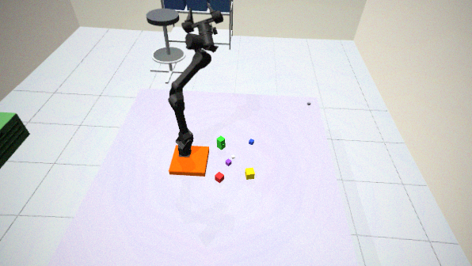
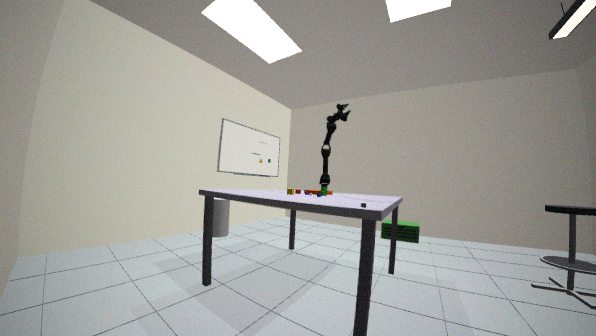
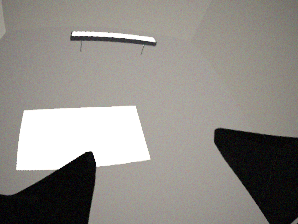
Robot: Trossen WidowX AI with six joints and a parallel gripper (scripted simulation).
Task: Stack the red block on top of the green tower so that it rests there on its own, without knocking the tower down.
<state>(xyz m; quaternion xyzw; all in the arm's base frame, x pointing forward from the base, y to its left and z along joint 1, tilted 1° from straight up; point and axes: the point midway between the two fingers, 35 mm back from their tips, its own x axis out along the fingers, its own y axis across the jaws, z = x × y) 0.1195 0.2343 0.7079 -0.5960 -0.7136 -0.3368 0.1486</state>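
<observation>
My gripper tip is 110 mm short of the red block, 410 mm to the left of it and 750 mm above it. The rest, counted from my gripper tip: blue block (290 mm ahead, 130 mm to the right, 750 mm below); small white piece (180 mm ahead, 250 mm to the right, 760 mm below); purple block (150 mm ahead, 300 mm to the right, 750 mm below).
</observation>
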